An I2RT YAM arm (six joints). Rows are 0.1 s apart.
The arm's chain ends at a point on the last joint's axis. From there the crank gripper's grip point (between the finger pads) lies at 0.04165 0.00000 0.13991 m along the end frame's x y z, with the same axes.
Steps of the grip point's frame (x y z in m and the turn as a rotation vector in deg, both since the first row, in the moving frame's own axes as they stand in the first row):
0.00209 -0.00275 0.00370 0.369 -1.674 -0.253
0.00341 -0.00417 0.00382 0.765 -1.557 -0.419
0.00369 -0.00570 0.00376 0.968 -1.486 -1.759
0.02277 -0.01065 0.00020 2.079 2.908 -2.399
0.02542 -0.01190 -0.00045 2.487 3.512 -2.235
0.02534 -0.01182 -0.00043 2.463 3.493 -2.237
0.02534 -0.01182 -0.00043 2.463 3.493 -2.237
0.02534 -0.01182 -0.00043 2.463 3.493 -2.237
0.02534 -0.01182 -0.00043 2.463 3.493 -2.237
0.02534 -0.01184 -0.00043 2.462 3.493 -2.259
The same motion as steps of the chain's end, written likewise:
0.00620 -0.00167 0.00255 0.369 -1.674 -0.253
0.00723 -0.00200 0.00275 0.765 -1.557 -0.419
0.00739 -0.00211 0.00276 0.968 -1.486 -1.759
0.01587 -0.00373 0.00262 2.079 2.908 -2.399
0.01708 -0.00410 0.00253 2.487 3.512 -2.235
0.01705 -0.00408 0.00253 2.463 3.493 -2.237
0.01705 -0.00408 0.00253 2.463 3.493 -2.237
0.01705 -0.00408 0.00253 2.463 3.493 -2.237
0.01705 -0.00408 0.00253 2.463 3.493 -2.237
0.01705 -0.00408 0.00253 2.462 3.493 -2.259

